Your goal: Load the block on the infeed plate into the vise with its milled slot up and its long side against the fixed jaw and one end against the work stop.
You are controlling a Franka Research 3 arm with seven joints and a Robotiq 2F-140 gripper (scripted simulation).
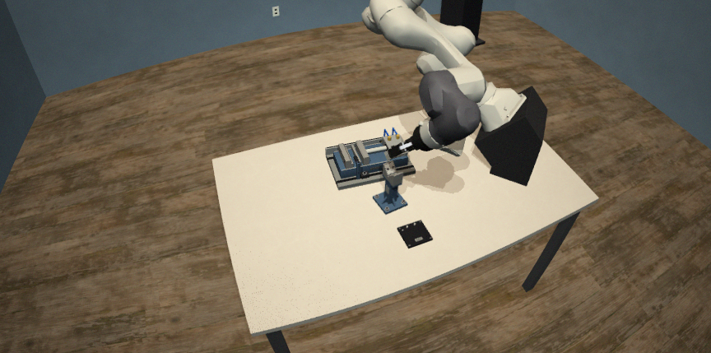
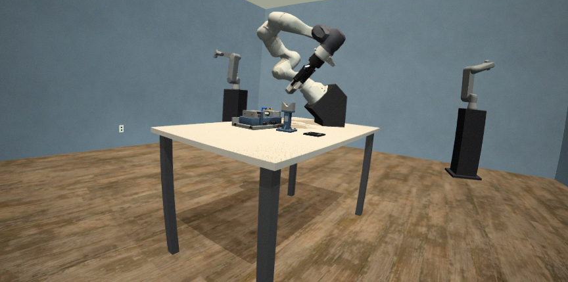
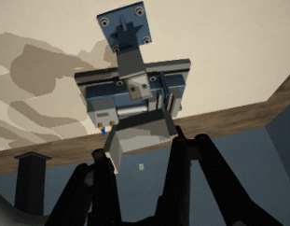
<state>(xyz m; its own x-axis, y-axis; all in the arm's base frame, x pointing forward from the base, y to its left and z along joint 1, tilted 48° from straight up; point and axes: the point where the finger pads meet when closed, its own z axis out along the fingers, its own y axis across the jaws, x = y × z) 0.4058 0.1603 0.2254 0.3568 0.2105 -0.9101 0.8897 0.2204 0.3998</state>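
Right now the part is 20 mm to the right of my hand and 20 mm below it. Round my hand: black infeed plate (20 mm ahead, 140 mm to the left, 250 mm below); vise (50 mm behind, 210 mm to the right, 210 mm below); air cylinder (140 mm behind, 180 mm to the right, 170 mm below).
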